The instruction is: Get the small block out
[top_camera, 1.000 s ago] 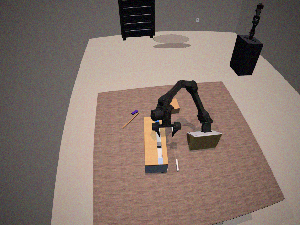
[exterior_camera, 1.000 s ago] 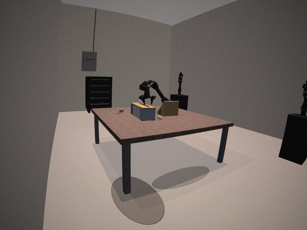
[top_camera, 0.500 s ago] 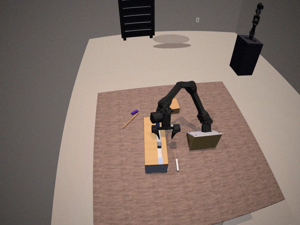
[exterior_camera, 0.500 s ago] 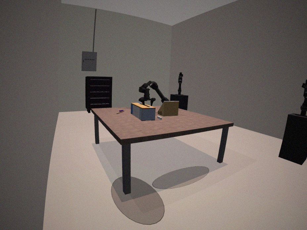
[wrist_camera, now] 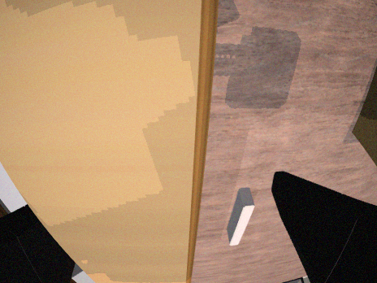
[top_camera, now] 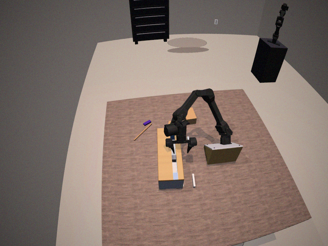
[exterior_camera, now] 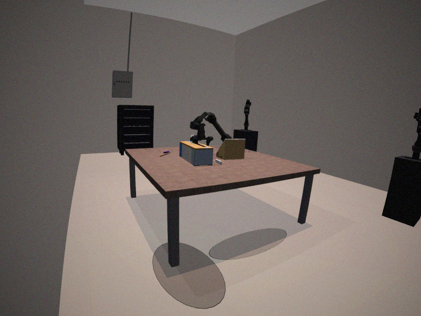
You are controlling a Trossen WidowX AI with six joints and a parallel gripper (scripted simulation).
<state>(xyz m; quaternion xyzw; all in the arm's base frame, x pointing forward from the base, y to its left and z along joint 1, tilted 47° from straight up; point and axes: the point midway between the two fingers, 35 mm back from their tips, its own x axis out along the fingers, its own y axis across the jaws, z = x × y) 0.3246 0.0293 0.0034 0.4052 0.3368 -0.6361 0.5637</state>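
The grey block lies 50 mm ahead of my gripper tip and 30 mm to the left of it. Also, from my gripper tip: long box (30 mm below, 30 mm ahead, 10 mm to the left); thin wooden stick (280 mm to the right, 220 mm ahead, 80 mm below); small tan cube (280 mm to the right, 60 mm below, 10 mm ahead).
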